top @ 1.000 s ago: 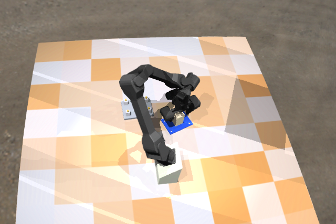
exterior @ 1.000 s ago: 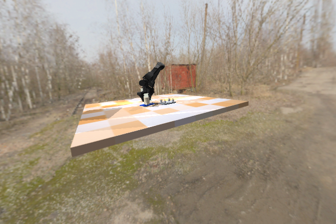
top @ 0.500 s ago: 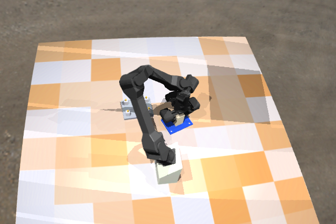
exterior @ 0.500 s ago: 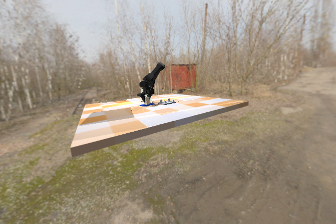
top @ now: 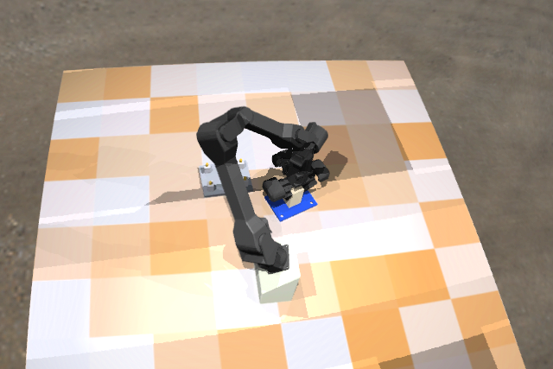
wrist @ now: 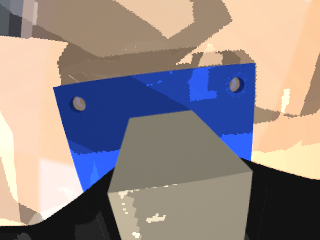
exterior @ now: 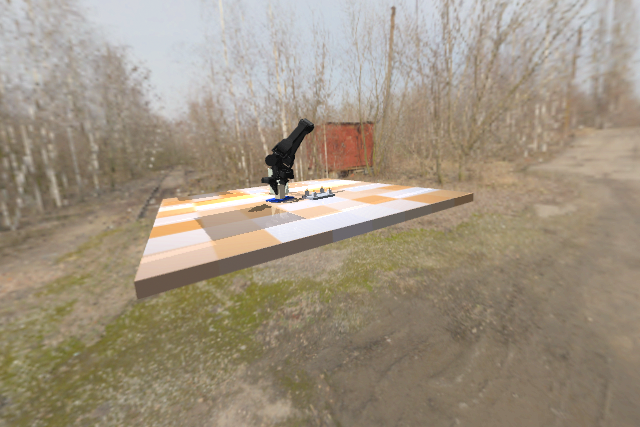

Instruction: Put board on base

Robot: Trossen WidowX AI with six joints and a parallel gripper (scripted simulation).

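My gripper tip is now 70 mm short of the grey base, 190 mm to the right of it and 20 mm above it. Round my gripper tip: flat blue board (10 mm below).
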